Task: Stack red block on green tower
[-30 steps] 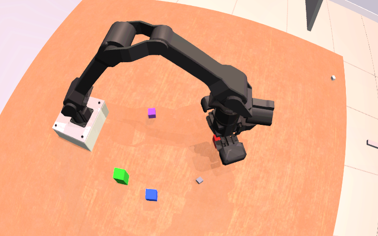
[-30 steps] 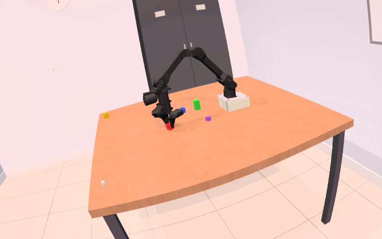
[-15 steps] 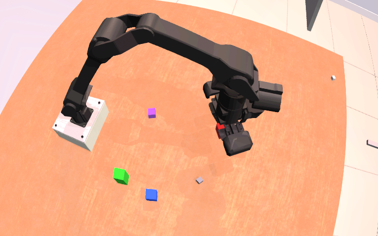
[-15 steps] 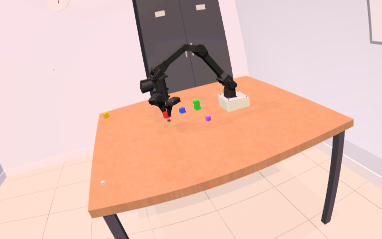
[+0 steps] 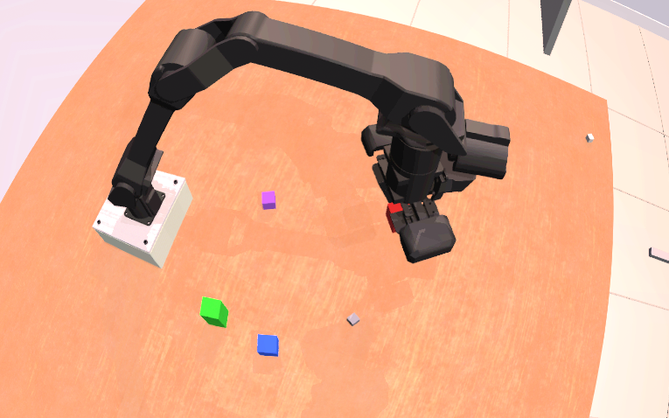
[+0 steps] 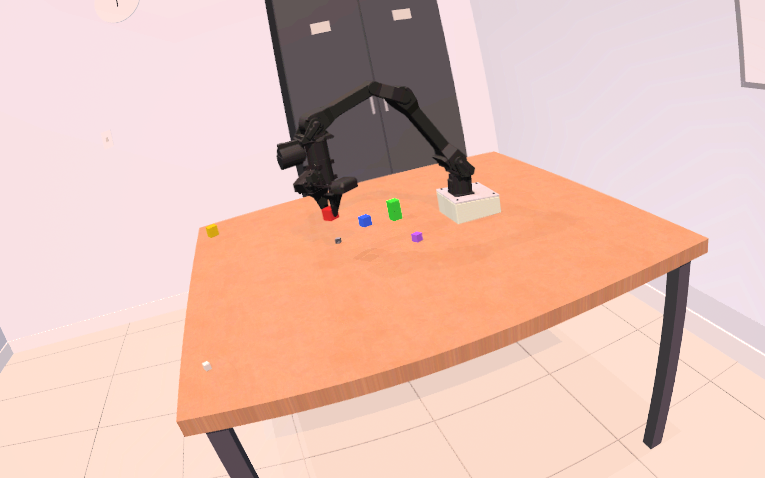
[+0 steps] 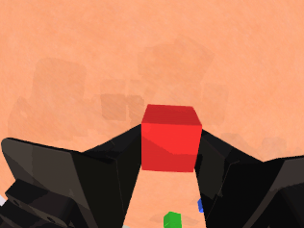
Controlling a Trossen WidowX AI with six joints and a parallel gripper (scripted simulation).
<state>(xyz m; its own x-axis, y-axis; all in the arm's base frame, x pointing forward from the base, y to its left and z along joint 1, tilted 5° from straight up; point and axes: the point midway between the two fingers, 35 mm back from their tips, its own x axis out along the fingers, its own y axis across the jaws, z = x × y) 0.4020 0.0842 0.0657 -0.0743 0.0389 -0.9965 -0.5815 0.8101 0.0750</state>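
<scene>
Right now the green block is 21 cm behind my gripper tip, 20 cm to the right of it and 8 cm below it. The rest, counted from my gripper tip: small grey cube (2 cm behind, 12 cm to the right, 11 cm below); red block (1 cm above); purple block (21 cm behind, 2 cm to the left, 11 cm below).
</scene>
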